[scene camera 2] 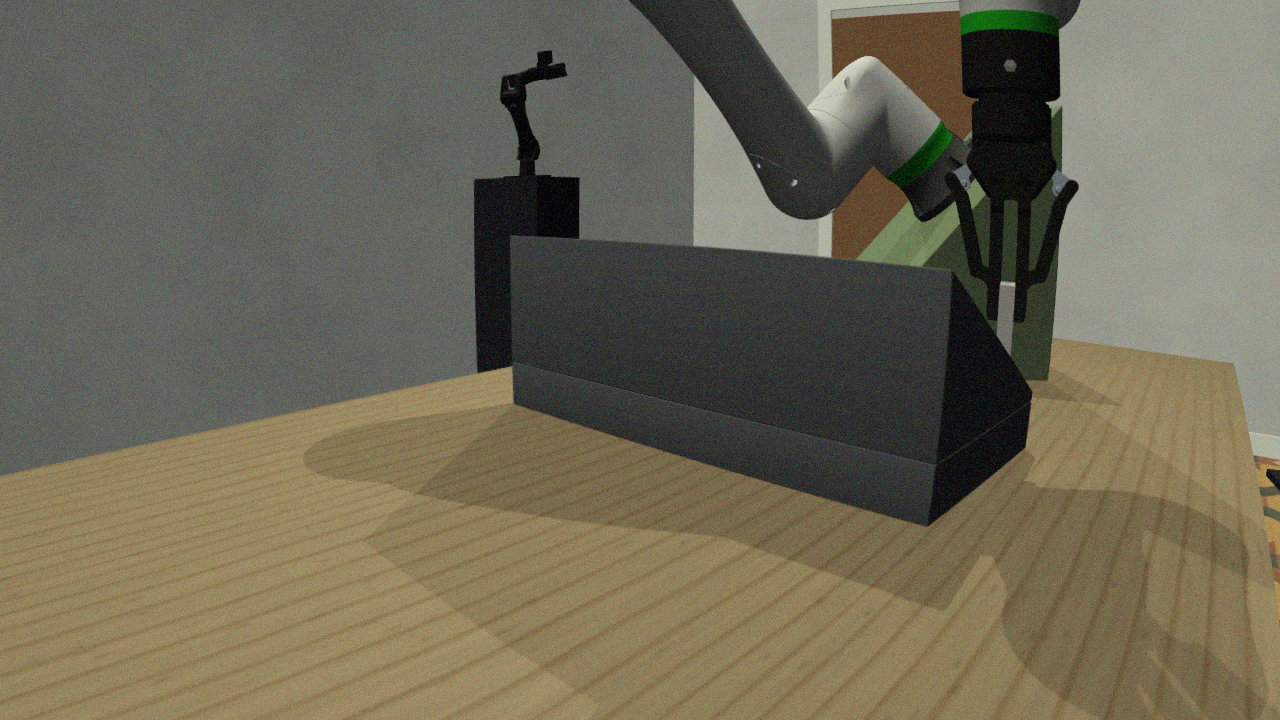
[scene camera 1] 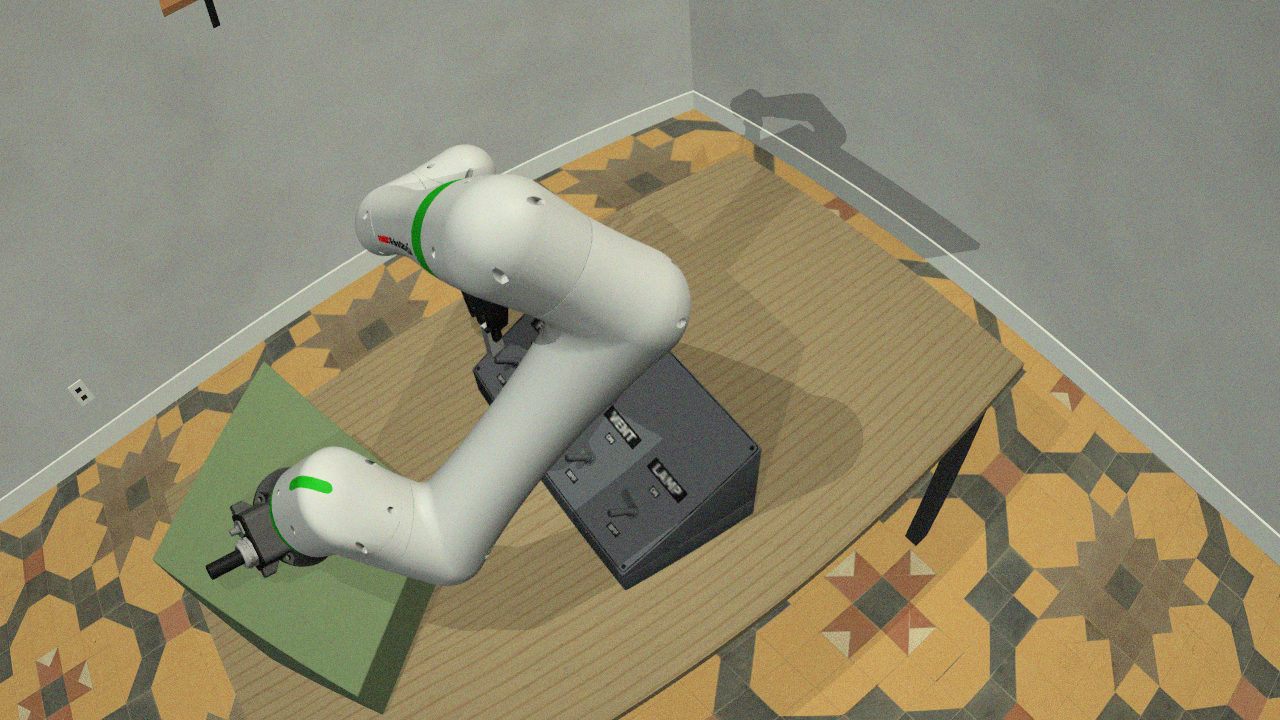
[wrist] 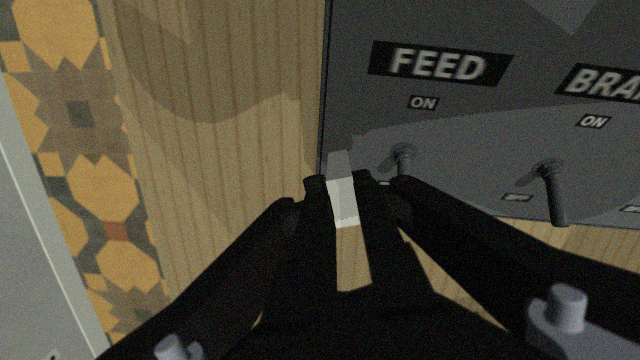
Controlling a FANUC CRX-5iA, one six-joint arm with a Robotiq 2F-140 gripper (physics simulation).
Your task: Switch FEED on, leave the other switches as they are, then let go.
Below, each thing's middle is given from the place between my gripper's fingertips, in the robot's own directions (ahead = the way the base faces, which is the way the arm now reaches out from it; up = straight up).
Labels:
Now: hand 24 cm to the left of the dark switch panel point(scene camera 2: 882, 386), 1 cm short of it and 1 cm above it.

